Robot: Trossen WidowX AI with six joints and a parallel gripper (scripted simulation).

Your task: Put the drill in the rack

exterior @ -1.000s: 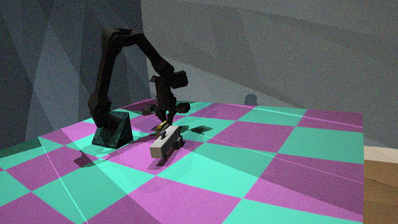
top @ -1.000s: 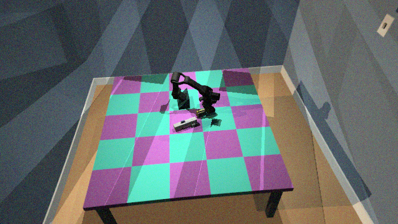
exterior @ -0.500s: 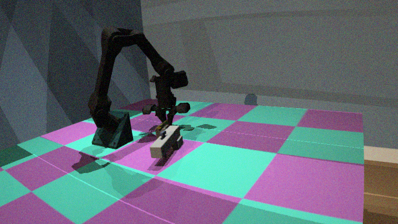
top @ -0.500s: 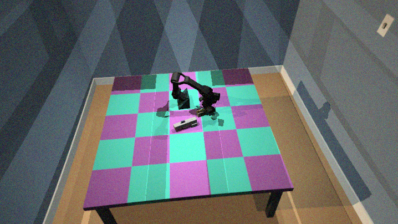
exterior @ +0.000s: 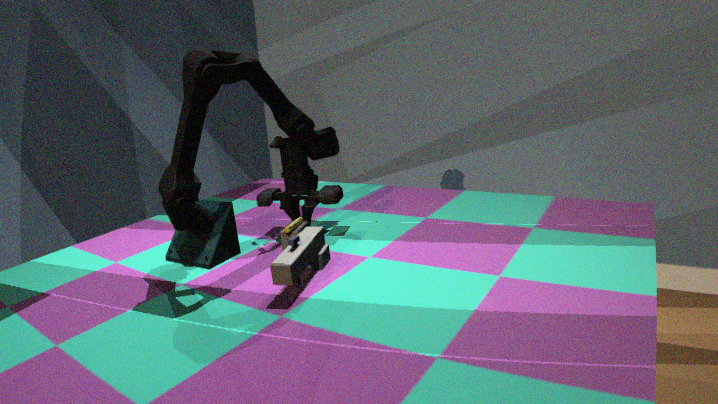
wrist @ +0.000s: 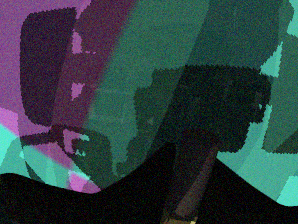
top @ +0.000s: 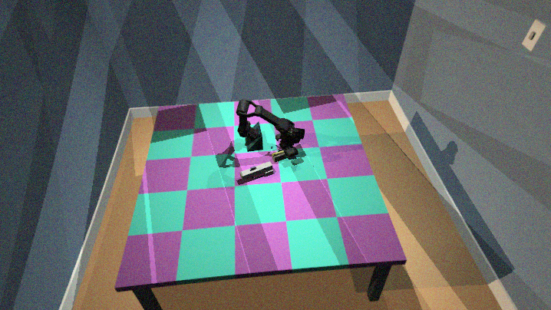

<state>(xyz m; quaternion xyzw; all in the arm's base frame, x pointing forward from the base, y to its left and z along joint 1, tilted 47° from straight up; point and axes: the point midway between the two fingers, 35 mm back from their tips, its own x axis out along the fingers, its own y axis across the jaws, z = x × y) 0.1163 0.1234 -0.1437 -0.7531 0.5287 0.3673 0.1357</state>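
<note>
Right now my gripper tip is 1 cm short of the drill, 4 cm to the left of it and 3 cm below it. The rest, counted from my gripper tip: dark block: 16 cm ahead, 17 cm to the right, 3 cm above.
</note>
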